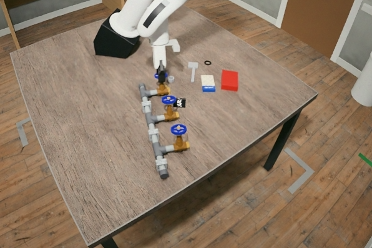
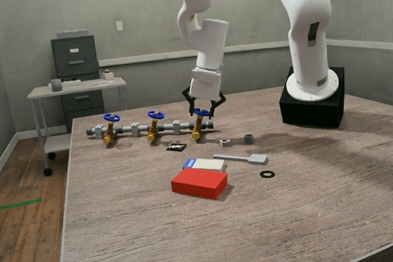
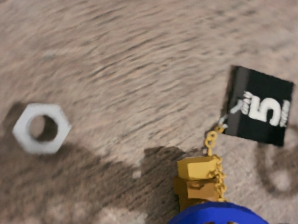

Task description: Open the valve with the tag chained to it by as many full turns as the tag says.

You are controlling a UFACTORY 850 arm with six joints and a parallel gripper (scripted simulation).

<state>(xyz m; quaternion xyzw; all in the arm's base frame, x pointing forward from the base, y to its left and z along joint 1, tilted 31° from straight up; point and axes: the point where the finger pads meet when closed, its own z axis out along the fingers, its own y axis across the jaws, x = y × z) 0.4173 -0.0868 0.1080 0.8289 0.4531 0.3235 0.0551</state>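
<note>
Right now the grey hex nut is 90 mm to the left of my hand, 90 mm below it and 50 mm behind it. Also, from my hand: grey cap (130 mm behind, 100 mm below, 90 mm to the left); grey t-shaped tool (230 mm to the left, 100 mm below, 50 mm behind); black tag (100 mm below, 100 mm ahead, 40 mm to the left).
</note>
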